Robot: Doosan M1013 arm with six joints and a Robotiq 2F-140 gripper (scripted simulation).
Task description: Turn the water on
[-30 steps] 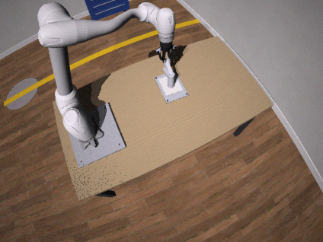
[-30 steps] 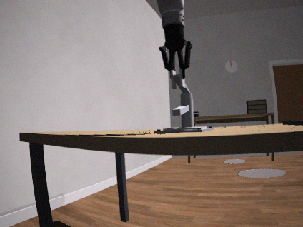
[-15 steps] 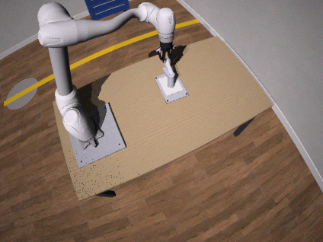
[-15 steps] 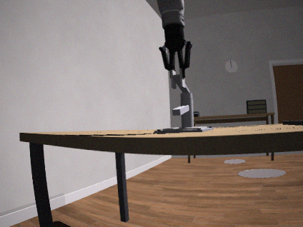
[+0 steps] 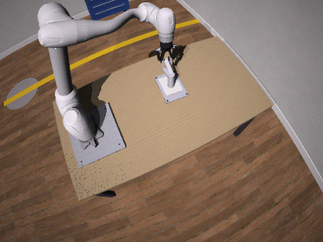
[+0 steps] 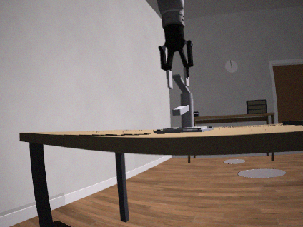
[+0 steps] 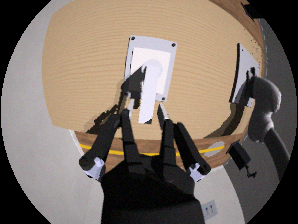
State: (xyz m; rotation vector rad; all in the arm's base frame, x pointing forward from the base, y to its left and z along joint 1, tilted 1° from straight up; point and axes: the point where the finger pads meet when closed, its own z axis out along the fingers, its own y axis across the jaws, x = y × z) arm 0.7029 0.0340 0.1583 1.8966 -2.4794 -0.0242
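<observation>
My gripper is now 3 cm to the left of the lever, 2 cm above it and 1 cm past it.
</observation>
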